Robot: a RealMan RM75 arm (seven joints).
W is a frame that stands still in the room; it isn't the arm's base.
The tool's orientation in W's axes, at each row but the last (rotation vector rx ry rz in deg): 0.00 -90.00 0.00; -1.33 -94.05 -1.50; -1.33 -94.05 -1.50; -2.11 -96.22 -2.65; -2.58 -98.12 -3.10; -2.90 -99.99 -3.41; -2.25 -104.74 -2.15
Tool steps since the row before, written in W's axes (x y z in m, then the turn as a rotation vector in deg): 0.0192 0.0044 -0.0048 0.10 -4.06 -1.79; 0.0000 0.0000 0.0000 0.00 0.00 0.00; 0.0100 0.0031 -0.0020 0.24 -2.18 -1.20; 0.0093 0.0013 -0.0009 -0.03 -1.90 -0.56; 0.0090 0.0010 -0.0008 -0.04 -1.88 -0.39; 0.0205 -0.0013 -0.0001 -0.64 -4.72 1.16; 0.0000 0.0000 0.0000 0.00 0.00 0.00
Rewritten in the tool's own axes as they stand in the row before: -0.0048 0.0044 -0.0192 -1.79 -4.06 -0.10; 0.0000 0.0000 0.0000 0.00 0.00 0.00; -0.0027 0.0034 -0.0097 -1.21 -2.18 -0.22; -0.0019 0.0018 -0.0091 -0.55 -1.90 -0.01; -0.0021 0.0015 -0.0087 -0.38 -1.88 -0.02; -0.0037 0.0001 -0.0202 1.25 -4.74 0.10; 0.0000 0.0000 0.0000 0.00 0.00 0.00
